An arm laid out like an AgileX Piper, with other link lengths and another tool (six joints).
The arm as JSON. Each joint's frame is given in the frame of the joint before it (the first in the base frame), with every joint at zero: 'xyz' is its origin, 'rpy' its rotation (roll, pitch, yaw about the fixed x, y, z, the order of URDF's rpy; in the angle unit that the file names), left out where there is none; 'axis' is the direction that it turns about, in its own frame. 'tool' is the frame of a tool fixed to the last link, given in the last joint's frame.
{
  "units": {
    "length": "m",
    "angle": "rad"
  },
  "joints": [
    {
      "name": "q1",
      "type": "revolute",
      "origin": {
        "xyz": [
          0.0,
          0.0,
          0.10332
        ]
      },
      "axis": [
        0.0,
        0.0,
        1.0
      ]
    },
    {
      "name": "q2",
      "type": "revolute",
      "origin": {
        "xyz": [
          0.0,
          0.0,
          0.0
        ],
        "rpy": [
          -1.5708,
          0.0,
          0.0
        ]
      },
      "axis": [
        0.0,
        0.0,
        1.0
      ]
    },
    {
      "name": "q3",
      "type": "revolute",
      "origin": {
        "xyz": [
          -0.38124,
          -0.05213,
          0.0
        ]
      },
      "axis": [
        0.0,
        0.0,
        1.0
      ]
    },
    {
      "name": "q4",
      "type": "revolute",
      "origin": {
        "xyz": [
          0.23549,
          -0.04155,
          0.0
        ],
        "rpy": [
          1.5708,
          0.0,
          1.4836
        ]
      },
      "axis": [
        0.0,
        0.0,
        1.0
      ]
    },
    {
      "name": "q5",
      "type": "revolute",
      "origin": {
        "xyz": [
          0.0,
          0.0,
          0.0
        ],
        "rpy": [
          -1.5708,
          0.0,
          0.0
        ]
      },
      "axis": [
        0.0,
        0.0,
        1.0
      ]
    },
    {
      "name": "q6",
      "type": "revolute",
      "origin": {
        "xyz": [
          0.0,
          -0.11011,
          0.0
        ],
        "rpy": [
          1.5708,
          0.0,
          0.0
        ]
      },
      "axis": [
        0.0,
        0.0,
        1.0
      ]
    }
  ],
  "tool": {
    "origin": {
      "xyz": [
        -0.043,
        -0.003,
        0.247
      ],
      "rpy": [
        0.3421,
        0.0,
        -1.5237
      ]
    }
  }
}
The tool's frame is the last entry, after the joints.
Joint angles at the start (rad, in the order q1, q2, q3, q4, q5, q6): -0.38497 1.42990 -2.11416 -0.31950 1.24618 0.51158
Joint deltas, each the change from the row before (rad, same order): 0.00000 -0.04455 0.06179 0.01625 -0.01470 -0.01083; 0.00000 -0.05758 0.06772 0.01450 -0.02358 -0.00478; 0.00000 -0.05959 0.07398 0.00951 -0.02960 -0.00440; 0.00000 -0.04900 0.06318 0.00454 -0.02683 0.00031; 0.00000 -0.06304 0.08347 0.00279 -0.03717 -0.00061; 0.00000 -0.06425 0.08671 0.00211 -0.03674 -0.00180; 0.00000 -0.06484 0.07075 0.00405 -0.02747 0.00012; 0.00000 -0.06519 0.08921 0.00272 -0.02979 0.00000; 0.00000 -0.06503 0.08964 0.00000 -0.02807 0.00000; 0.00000 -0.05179 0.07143 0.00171 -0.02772 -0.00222; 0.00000 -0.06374 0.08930 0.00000 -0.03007 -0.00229; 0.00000 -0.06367 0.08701 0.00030 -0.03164 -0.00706; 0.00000 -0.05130 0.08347 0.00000 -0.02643 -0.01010
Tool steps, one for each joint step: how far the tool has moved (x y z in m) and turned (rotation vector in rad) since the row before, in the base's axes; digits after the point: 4 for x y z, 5 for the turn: -0.0093 0.0102 -0.0051 0.00179 0.00616 0.01909; -0.0137 0.0116 0.0000 -0.00250 -0.01097 0.01694; -0.0143 0.0105 -0.0010 -0.00703 -0.01105 0.01435; -0.0119 0.0076 -0.0020 -0.00548 -0.01041 0.00838; -0.0152 0.0090 -0.0038 -0.01027 -0.01225 0.00968; -0.0153 0.0090 -0.0066 -0.01043 -0.00927 0.00963; -0.0171 0.0098 -0.0032 -0.00888 -0.01864 0.00817; -0.0154 0.0089 -0.0131 -0.00417 -0.00342 0.00783; -0.0154 0.0080 -0.0153 -0.00492 -0.00070 0.00590; -0.0108 0.0067 -0.0116 -0.00689 -0.00439 0.00762; -0.0134 0.0075 -0.0175 -0.00706 -0.00038 0.00724; -0.0124 0.0076 -0.0170 -0.01200 -0.00137 0.00938; -0.0084 0.0057 -0.0214 -0.00861 0.01283 0.00917
